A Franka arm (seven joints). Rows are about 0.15 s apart.
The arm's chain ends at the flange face. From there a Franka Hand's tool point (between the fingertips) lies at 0.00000 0.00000 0.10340 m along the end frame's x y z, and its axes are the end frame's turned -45 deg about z.
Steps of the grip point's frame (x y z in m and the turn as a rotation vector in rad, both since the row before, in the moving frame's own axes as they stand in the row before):
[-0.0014 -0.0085 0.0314 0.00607 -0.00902 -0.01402]
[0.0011 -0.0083 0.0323 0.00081 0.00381 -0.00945]
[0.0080 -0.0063 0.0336 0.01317 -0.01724 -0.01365]
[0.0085 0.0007 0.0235 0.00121 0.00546 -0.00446]
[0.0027 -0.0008 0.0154 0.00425 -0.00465 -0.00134]
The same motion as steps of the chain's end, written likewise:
[-0.0059 -0.0052 0.0314 -0.00209 -0.01067 -0.01402]
[-0.0053 -0.0063 0.0323 0.00327 0.00212 -0.00945]
[0.0034 -0.0104 0.0336 -0.00288 -0.02150 -0.01365]
[0.0062 -0.0050 0.0235 0.00472 0.00301 -0.00446]
[0.0020 -0.0025 0.0154 -0.00028 -0.00629 -0.00134]

